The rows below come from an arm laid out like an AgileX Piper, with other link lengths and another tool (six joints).
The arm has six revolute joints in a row. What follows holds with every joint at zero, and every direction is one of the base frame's.
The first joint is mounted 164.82 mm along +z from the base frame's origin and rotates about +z.
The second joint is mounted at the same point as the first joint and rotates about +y.
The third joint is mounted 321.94 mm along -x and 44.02 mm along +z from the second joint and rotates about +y.
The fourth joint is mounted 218.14 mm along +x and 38.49 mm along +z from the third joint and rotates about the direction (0.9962, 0, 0.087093).
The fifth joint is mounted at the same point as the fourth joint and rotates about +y.
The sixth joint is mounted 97.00 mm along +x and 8.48 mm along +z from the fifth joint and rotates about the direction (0.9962, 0, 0.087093).
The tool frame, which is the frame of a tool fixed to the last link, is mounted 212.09 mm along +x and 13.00 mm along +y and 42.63 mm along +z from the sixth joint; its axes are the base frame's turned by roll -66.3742, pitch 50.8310 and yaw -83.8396 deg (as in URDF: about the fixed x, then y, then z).
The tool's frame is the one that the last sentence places.
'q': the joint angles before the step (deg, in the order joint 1, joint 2, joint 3, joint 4, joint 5, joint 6). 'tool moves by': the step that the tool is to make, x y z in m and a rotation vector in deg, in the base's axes. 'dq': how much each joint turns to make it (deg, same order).
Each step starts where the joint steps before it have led.
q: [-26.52, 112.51, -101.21, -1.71, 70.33, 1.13]
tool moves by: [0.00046, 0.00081, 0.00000, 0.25, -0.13, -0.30]
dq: [-0.01, 0.00, 0.01, 0.22, 0.00, 0.28]
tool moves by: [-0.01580, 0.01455, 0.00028, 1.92, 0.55, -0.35]
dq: [-0.18, -2.71, 4.06, 1.48, 0.01, -0.01]
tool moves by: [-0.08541, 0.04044, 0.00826, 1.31, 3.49, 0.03]
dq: [-0.04, -13.92, 17.64, -0.40, -0.01, 0.00]
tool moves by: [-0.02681, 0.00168, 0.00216, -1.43, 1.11, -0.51]
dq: [-0.10, -4.08, 4.58, -1.93, -0.14, 0.81]
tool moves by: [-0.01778, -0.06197, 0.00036, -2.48, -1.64, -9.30]
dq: [-9.03, 0.66, 0.01, -1.46, -3.32, 0.76]
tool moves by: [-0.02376, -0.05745, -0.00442, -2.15, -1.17, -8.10]
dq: [-8.60, 1.64, -0.01, -0.99, -3.92, 0.02]
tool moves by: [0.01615, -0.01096, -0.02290, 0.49, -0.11, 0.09]
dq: [0.21, 4.34, -0.01, 0.26, -4.06, 0.37]
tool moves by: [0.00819, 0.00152, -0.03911, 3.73, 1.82, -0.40]
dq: [0.00, 5.99, 0.01, 1.45, -2.10, -0.01]
